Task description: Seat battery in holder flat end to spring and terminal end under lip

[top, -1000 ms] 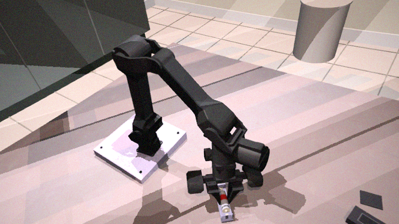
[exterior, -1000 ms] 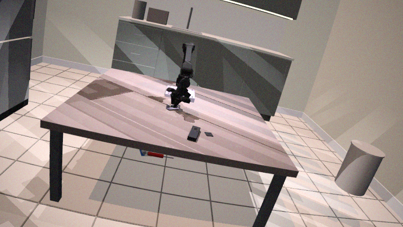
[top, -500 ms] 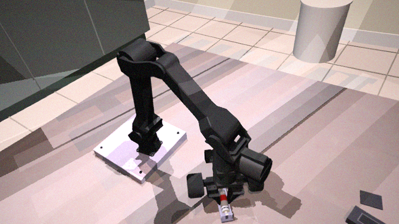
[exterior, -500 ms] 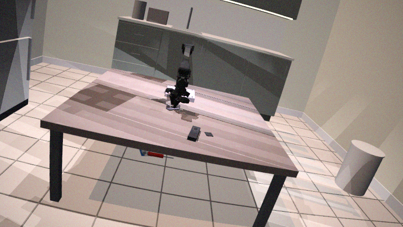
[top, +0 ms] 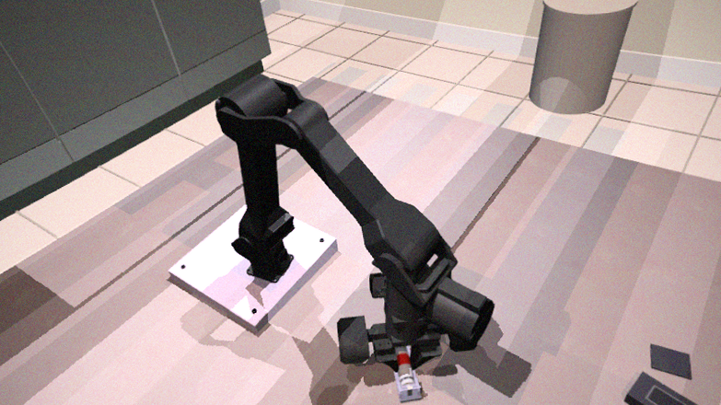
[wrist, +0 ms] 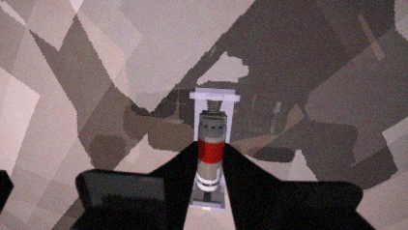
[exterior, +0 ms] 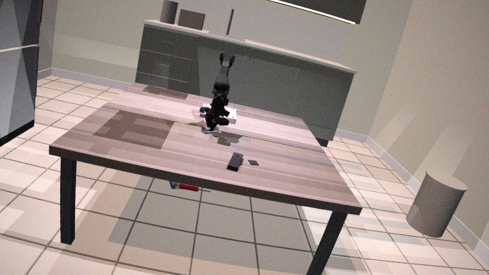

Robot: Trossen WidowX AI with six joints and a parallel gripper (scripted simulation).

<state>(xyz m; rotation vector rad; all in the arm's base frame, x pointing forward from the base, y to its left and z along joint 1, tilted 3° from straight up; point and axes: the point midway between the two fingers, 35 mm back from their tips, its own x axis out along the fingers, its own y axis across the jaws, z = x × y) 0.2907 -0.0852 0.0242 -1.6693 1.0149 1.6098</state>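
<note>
Now: gripper tip 1 cm below the battery. Round my gripper tip: dark square plate (33 cm ahead, 16 cm to the left, 1 cm below); then dark flat box (37 cm ahead, 7 cm to the left, 1 cm above).
</note>
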